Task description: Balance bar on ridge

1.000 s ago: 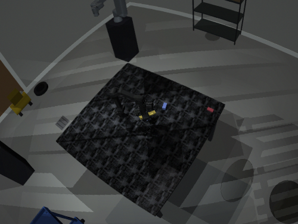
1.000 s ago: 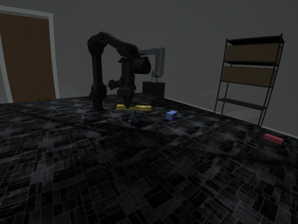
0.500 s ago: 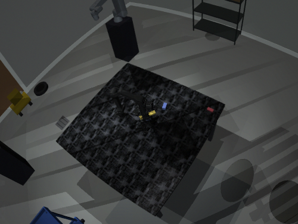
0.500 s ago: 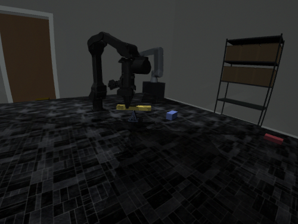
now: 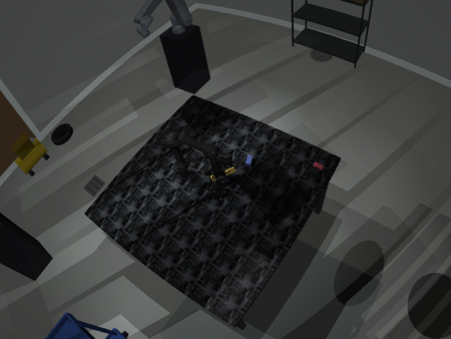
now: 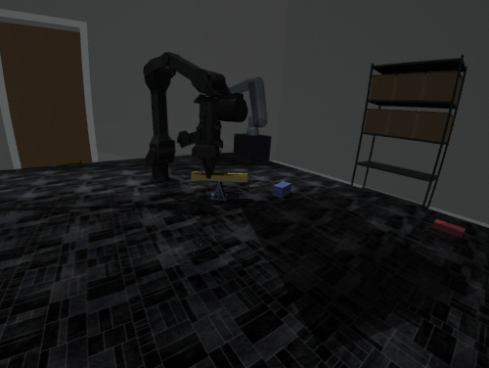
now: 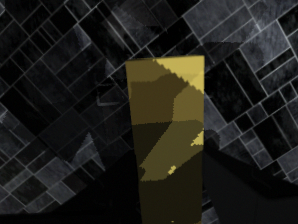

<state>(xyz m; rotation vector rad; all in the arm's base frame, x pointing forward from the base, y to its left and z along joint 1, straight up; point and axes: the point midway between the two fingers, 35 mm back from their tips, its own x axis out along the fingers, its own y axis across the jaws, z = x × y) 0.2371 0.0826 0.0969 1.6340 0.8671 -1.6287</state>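
Right now my gripper tip is 2 cm short of the yellow bar and 2 cm to the right of it. Also, from my gripper tip: red block (50 cm ahead, 42 cm to the left, 5 cm below); blue cube (8 cm ahead, 22 cm to the left, 5 cm below).
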